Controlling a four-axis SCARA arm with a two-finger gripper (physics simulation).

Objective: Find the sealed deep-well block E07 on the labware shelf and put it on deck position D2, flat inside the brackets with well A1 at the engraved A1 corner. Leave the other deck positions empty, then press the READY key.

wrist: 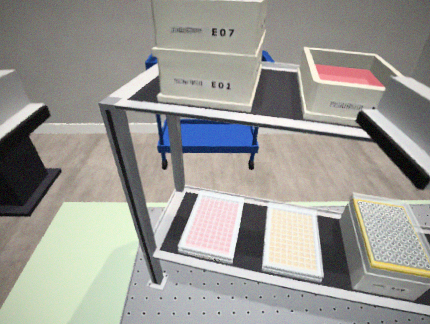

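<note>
The block E07 (pixel 210 17) is a cream box at the top of the wrist view, its upper part cut off by the frame edge. It sits on a second cream block, E01 (pixel 207 70), near the left end of the upper shelf of the labware shelf (pixel 132 185). My gripper (pixel 203 93) is open, with one finger at the left edge and one at the right edge of the view. Nothing is between the fingers, and they stand apart from both blocks. Deck position D2, its brackets and the READY key do not show.
An open cream box with a red inside (pixel 347 75) stands right on the upper shelf, near the right finger. A pink plate (pixel 213 225), an orange plate (pixel 292 240) and a yellow-rimmed tip box (pixel 372 285) are on the lower shelf. A blue cart (pixel 207 135) stands behind.
</note>
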